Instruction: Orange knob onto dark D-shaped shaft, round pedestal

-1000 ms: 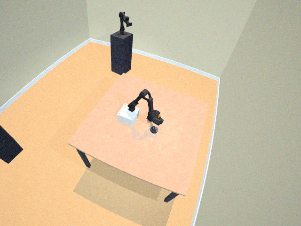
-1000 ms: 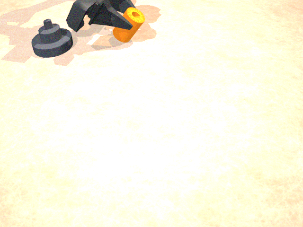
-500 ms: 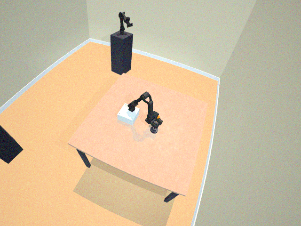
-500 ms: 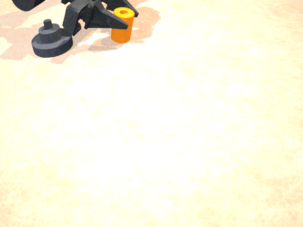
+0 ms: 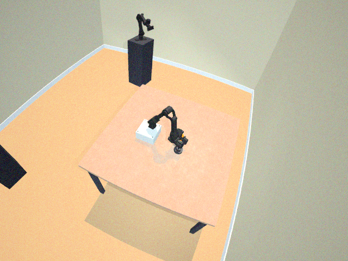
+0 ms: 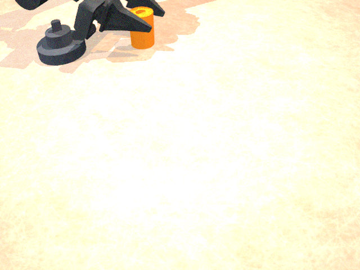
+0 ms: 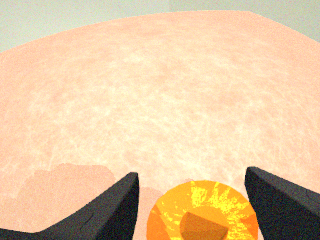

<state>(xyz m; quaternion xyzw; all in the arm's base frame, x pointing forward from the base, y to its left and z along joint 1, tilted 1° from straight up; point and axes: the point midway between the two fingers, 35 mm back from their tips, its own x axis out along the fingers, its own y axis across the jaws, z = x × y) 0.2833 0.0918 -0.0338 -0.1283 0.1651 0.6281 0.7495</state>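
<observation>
My gripper tip is 10 mm past the orange knob, 30 mm to the left of it and 20 mm above it. Round my gripper tip: round pedestal (40 mm ahead, 160 mm to the right, 20 mm below).
</observation>
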